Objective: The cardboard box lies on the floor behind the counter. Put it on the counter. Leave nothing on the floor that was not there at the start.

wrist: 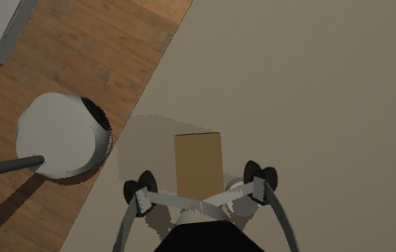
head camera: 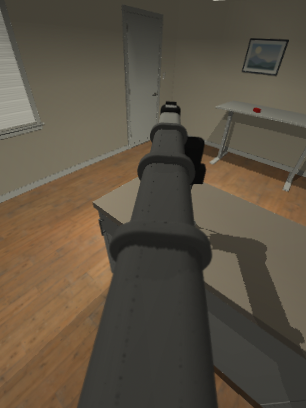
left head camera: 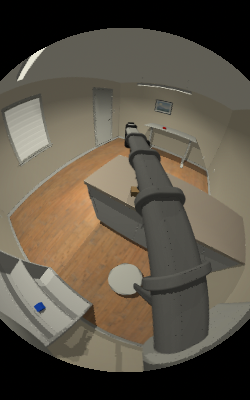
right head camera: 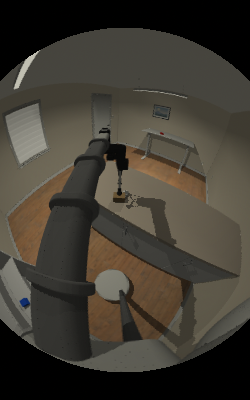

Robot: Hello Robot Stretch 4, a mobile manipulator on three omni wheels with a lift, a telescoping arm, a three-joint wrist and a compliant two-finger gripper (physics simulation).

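Places are measured from the robot's base along level axes (x ahead, y left, z up), in millimetres.
Pixels of known places: gripper, fingertip midpoint: (wrist: pixel 200 180) (right head camera: pixel 119 189); robot's base, origin of the base link: (left head camera: pixel 124 278) (right head camera: pixel 112 283).
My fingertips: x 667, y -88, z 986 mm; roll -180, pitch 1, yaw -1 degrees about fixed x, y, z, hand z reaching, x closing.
Note:
Ahead of a thing's pixels: the offset from my fingertips to its top centre. Level surfaces: height alone.
The cardboard box @[dy +1, dx -1, dz -54 mm] (left head camera: pixel 134 191) (right head camera: pixel 119 198) (wrist: pixel 199 162) rests on the counter @[dz -104 mm] (head camera: pixel 250 215) (left head camera: pixel 205 212) (right head camera: pixel 200 220) (wrist: pixel 310 90), near its edge on the robot's side. My gripper (right head camera: pixel 119 191) (wrist: pixel 200 180) is open above the box, pointing down, with one fingertip out to each side and apart from it. In the wrist view the gripper body hides the near end of the box. A whitish round thing @[dy -52, dx +55, dz -80 mm] (wrist: pixel 244 204) on the counter shows partly behind the right finger. The arm hides the box in the head camera view.
The round white robot base (left head camera: pixel 125 279) (right head camera: pixel 112 285) (wrist: pixel 62 135) stands on the floor beside the counter. A white table @[dz -64 mm] (head camera: pixel 235 108) with a red object (head camera: pixel 257 110) stands by the far wall. A blue block @[dy +844, dx -1001, dz -293 mm] (left head camera: pixel 39 307) (right head camera: pixel 24 302) lies in a pale shelf unit.

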